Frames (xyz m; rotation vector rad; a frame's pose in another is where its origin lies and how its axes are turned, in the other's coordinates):
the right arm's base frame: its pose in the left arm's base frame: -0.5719 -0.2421 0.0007 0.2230 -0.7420 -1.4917
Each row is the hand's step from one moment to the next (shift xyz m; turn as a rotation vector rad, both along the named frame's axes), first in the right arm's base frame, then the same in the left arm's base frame.
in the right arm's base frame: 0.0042 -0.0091 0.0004 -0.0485 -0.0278 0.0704
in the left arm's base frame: -0.0080 -0.0048 -0.0036 -0.0584 0.0643 0.0231
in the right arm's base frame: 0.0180 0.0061 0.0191 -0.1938 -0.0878 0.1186
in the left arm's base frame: -0.0075 -0.0106 0.0236 -0.1218 0.2101 -0.0188
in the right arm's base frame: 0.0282 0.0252 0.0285 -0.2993 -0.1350 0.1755
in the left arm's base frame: 0.0018 -0.0154 0.0447 -0.1832 0.3223 -0.0346
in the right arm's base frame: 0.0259 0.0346 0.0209 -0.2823 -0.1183 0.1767
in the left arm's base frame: 0.0140 -0.0145 0.0436 -0.1718 0.3083 -0.0190
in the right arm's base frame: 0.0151 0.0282 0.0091 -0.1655 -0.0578 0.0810
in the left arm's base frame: 0.0165 -0.0085 0.0276 -0.0784 0.1751 -0.0218
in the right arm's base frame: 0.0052 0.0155 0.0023 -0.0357 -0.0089 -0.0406
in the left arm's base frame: 0.0109 -0.0026 0.0121 0.0191 0.0206 -0.0471
